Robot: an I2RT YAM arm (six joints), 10 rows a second.
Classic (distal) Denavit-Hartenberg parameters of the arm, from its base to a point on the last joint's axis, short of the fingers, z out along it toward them. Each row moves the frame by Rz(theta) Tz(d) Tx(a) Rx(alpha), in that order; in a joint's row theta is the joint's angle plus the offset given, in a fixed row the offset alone. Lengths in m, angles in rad.
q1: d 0.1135  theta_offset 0  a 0.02  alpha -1.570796
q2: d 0  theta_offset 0  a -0.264  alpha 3.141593
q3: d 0  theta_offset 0.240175  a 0.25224  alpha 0
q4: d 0  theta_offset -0.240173  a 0.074  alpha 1.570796
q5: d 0  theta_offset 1.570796  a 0  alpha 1.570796
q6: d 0.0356  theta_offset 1.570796  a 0  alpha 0
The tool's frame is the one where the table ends.
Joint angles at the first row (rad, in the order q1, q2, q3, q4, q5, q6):
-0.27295, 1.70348, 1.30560, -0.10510, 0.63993, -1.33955
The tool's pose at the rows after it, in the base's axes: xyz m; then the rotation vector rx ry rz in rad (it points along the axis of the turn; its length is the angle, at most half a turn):
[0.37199 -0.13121 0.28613 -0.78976 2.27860 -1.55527]
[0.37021 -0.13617 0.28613 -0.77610 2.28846 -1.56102]
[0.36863 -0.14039 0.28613 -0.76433 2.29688 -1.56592]
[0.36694 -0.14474 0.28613 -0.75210 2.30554 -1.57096]
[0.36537 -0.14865 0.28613 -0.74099 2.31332 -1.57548]
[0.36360 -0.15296 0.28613 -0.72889 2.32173 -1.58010]
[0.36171 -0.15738 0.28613 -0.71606 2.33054 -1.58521]
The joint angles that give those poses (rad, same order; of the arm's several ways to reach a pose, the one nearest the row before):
-0.28515, 1.70346, 1.30557, -0.10508, 0.64031, -1.33955
-0.29851, 1.70349, 1.30559, -0.10507, 0.64029, -1.33956
-0.30994, 1.70349, 1.30560, -0.10509, 0.64031, -1.33954
-0.32177, 1.70347, 1.30558, -0.10509, 0.64031, -1.33955
-0.33245, 1.70346, 1.30557, -0.10508, 0.64031, -1.33954
-0.34429, 1.70348, 1.30560, -0.10510, 0.63992, -1.33956
-0.35648, 1.70348, 1.30561, -0.10510, 0.63994, -1.33955

